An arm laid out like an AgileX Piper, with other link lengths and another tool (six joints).
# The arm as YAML. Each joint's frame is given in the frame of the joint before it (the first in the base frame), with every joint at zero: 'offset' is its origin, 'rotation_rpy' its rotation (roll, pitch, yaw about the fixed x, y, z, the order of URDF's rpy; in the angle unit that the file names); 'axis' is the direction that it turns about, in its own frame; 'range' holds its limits. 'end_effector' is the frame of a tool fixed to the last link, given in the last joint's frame.
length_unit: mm
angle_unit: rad
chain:
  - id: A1
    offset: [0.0, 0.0, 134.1]
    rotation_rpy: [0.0, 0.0, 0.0]
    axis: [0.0, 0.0, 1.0]
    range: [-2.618, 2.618]
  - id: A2
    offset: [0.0, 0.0, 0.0]
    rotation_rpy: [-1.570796, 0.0, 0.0]
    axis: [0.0, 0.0, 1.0]
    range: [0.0, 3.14]
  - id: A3
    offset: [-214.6, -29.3, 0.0]
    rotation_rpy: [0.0, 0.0, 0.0]
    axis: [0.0, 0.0, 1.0]
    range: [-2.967, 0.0]
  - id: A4
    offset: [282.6, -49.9, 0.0]
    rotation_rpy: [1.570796, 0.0, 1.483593]
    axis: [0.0, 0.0, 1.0]
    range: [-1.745, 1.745]
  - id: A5
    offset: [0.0, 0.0, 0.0]
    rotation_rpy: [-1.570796, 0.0, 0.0]
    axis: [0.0, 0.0, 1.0]
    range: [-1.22, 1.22]
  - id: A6
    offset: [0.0, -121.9, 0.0]
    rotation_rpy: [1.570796, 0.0, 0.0]
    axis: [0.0, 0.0, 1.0]
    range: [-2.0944, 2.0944]
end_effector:
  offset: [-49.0, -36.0, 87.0]
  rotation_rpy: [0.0, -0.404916, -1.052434]
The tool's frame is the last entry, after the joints.
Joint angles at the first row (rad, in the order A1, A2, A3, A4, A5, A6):
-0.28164 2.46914 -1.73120 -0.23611 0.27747 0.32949
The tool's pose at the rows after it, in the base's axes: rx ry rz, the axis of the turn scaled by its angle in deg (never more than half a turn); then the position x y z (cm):
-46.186 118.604 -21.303 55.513 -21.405 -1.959
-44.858 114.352 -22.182 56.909 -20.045 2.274
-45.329 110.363 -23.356 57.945 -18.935 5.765
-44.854 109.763 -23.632 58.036 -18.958 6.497
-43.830 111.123 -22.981 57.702 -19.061 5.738
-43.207 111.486 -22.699 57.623 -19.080 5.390
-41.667 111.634 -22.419 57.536 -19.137 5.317
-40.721 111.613 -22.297 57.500 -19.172 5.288
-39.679 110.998 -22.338 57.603 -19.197 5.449
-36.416 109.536 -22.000 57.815 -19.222 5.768
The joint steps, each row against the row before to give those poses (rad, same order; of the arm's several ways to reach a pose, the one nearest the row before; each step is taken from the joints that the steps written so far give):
0.00925 -0.05267 -0.00003 0.00675 0.03213 0.02825
0.02877 -0.07355 -0.00001 0.01732 0.00189 0.01684
0.02126 -0.05541 0.00004 0.00000 -0.00911 0.00108
0.00020 -0.01139 -0.00175 0.00205 0.00100 0.00334
-0.00082 0.00678 0.00188 0.00001 0.01271 0.01682
0.00000 0.00530 -0.00013 0.00089 0.00007 0.00929
0.00001 -0.00002 0.00033 0.00208 -0.00096 0.02104
-0.00001 0.00002 0.00077 0.00004 -0.00308 0.01402
0.00002 0.00001 -0.00001 0.00012 -0.01267 0.01485
-0.00001 -0.00003 0.00004 0.01338 -0.03057 0.03549

